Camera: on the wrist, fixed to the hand. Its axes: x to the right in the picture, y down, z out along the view.
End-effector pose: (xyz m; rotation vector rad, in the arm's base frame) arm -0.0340 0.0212 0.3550 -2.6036 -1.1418 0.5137
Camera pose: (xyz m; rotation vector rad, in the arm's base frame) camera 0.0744 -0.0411 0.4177 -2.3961 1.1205 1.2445
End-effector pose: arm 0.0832 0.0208 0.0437 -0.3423 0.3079 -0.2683
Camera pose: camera 0.0729 0.0689 -0.0872 0.4157 0.1072 1.2262
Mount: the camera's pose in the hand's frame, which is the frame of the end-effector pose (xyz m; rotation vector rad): 0.0083 0.0895 -0.1071 0.5142 -0.3247 1.5662
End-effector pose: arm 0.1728 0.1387 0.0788 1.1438 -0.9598 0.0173
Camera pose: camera 0.2040 0.2586 0.1436 0.5634 -2.0046 1.4297
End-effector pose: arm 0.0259 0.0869 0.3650 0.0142 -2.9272 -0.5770
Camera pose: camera 0.0363 0.1291 0.4979 -2.0945 -2.1734 0.4532
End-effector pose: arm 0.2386 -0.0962 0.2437 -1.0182 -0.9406 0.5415
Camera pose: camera 0.3378 -0.1001 0.1453 -1.0378 -0.0353 2.1600
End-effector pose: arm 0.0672 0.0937 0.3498 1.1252 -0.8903 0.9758
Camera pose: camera -0.0056 0.2123 0.3628 -0.8222 1.8434 -2.3146
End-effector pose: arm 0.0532 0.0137 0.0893 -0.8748 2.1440 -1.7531
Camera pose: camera -0.0369 0.1046 0.0330 0.5636 1.2250 -0.9965
